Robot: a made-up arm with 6 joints. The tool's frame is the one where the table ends. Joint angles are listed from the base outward.
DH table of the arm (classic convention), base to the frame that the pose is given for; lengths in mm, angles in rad. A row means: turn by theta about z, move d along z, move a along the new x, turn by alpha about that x. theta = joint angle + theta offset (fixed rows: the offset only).
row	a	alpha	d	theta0
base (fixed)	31.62	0	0	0.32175
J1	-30	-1.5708	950	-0.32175
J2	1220	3.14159	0	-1.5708
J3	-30	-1.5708	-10	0
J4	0	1.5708	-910	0
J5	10	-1.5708	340	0
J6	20	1.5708	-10	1.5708
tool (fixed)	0	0	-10	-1.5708
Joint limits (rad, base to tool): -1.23..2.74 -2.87..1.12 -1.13..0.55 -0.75..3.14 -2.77..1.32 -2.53..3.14
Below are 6 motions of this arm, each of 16 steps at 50 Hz.
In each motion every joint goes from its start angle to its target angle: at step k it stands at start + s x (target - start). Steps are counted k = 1, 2, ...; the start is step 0. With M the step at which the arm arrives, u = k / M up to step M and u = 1 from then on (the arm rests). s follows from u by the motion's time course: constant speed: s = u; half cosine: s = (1 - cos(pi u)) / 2; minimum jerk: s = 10 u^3 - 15 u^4 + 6 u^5.
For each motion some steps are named. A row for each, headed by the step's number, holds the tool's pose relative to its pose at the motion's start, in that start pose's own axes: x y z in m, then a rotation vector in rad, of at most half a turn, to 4 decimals.
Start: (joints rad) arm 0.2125 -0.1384 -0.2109 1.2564 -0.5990 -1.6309
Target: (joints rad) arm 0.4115 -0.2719 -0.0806 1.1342 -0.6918 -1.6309
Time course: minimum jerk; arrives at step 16
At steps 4, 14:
4: -0.0285 0.0018 0.0163 0.0204 -0.0084 0.0191
14: -0.2643 -0.0345 0.1496 0.2056 -0.0455 0.1894

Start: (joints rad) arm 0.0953 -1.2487 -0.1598 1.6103 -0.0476 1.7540
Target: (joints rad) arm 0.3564 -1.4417 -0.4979 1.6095 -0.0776 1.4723
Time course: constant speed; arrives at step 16
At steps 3, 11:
3: -0.0324 0.0442 0.0451 0.0947 -0.0251 -0.0229
11: -0.1159 0.1490 0.1822 0.3429 -0.0982 -0.0834

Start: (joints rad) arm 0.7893 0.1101 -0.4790 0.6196 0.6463 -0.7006
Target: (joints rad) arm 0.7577 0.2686 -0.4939 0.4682 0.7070 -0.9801
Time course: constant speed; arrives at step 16
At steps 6, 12, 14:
6: 0.0269 -0.0464 -0.0647 0.1724 0.0154 -0.0372
12: 0.0480 -0.0914 -0.1317 0.3429 0.0249 -0.0800
14: 0.0537 -0.1060 -0.1544 0.3992 0.0267 -0.0955

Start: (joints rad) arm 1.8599 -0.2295 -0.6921 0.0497 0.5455 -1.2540
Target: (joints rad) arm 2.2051 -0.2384 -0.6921 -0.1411 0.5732 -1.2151
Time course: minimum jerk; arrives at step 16
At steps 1, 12, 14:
1: 0.0002 0.0000 -0.0004 0.0003 0.0005 0.0003
12: 0.0420 0.0092 -0.1644 0.1401 0.1983 0.0928
14: 0.0435 0.0105 -0.1810 0.1539 0.2181 0.0997

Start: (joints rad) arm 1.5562 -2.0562 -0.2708 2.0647 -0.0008 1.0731
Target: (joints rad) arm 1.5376 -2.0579 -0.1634 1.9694 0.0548 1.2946
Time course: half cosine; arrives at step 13
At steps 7, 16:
7: -0.0202 -0.0023 -0.0637 -0.0816 0.0486 -0.0291
16: -0.0391 -0.0047 -0.1123 -0.1468 0.0902 -0.0507

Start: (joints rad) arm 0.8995 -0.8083 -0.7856 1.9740 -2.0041 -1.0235
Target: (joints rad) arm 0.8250 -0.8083 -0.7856 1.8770 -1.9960 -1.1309
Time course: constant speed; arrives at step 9
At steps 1, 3, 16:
1: 0.0028 0.0023 0.0012 0.0046 0.0106 -0.0015
3: 0.0084 0.0067 0.0035 0.0140 0.0318 -0.0049
16: 0.0260 0.0196 0.0091 0.0441 0.0961 -0.0185

